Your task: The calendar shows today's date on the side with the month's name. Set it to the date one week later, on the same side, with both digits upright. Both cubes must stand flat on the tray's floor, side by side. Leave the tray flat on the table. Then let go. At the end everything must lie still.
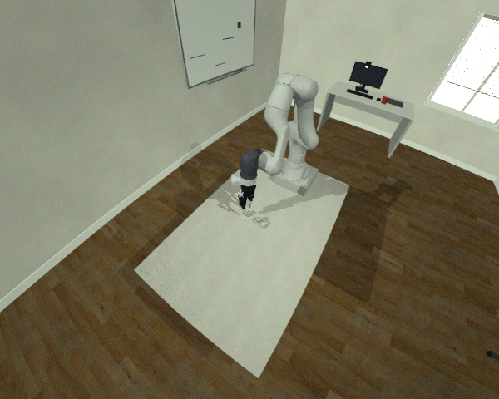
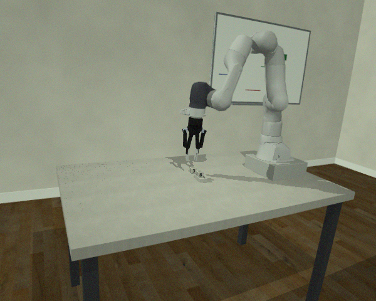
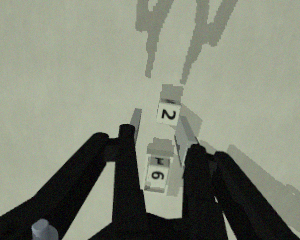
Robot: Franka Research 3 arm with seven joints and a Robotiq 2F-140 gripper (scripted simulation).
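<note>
Now: the date cube 20 mm behind my hand, 90 mm to the left of it and 80 mm below it. The rest, counted from my hand: white tray 20 mm behind, 110 mm to the left, 100 mm below.
</note>
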